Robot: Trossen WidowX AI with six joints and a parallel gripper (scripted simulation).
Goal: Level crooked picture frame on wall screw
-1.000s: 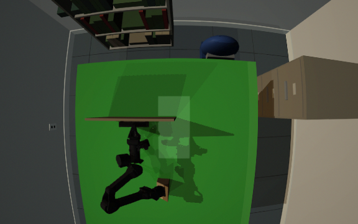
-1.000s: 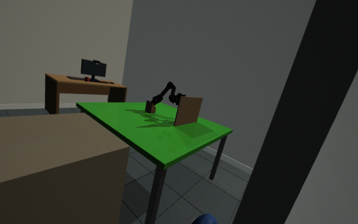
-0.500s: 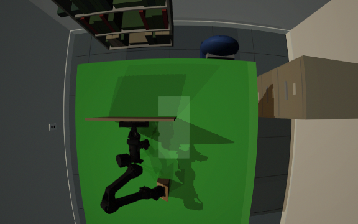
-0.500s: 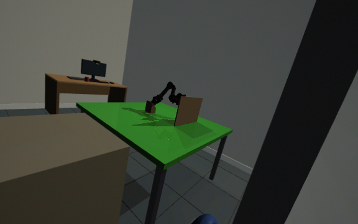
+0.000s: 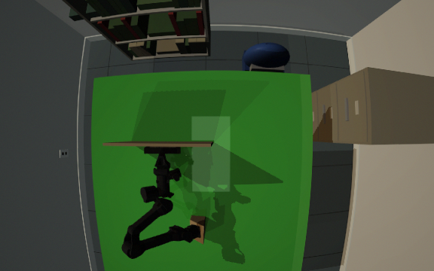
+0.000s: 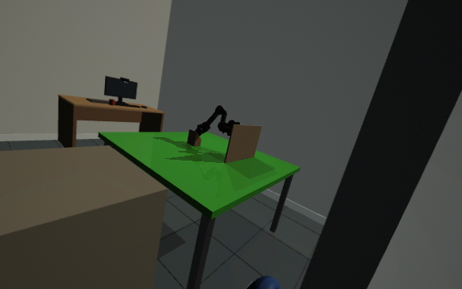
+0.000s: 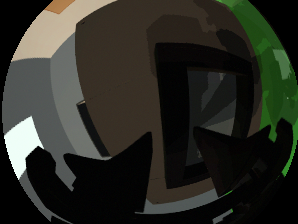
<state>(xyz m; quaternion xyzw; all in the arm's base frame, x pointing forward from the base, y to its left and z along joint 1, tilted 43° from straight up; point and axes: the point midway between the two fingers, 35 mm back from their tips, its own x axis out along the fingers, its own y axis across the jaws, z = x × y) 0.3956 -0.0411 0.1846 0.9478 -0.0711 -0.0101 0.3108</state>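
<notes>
Now: gripper tip 1 cm short of the picture frame, 1 cm to the right of it and 5 cm above it. Round my gripper tip: brown wall board (2 cm ahead, 1 cm to the left, 6 cm below).
</notes>
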